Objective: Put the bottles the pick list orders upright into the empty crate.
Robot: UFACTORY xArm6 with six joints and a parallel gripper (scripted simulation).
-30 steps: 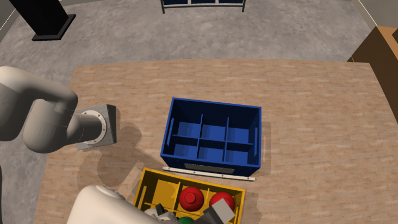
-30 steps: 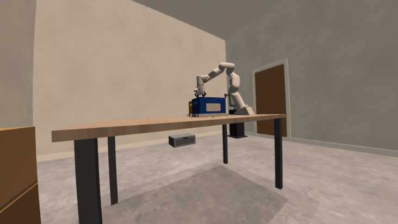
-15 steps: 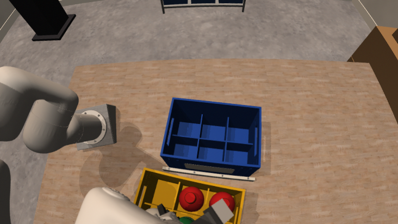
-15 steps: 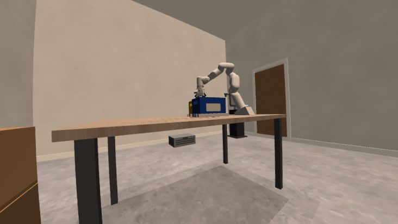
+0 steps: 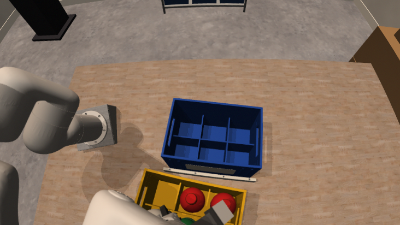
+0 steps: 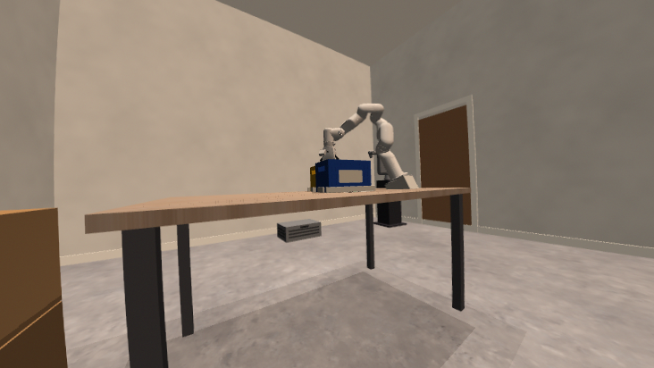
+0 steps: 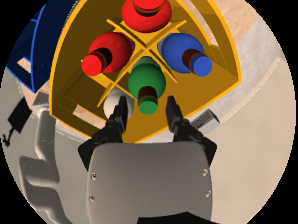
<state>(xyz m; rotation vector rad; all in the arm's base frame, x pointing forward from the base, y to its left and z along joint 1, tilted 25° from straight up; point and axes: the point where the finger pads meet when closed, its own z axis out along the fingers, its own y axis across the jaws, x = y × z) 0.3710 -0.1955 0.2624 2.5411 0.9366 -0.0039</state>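
Right now my hand is 80 mm above the green-capped bottle. Round my hand: yellow crate 90 mm below, 40 mm to the left; then white bottle 90 mm behind, 80 mm below, 10 mm to the left; then blue bottle 90 mm ahead, 80 mm below, 10 mm to the right.
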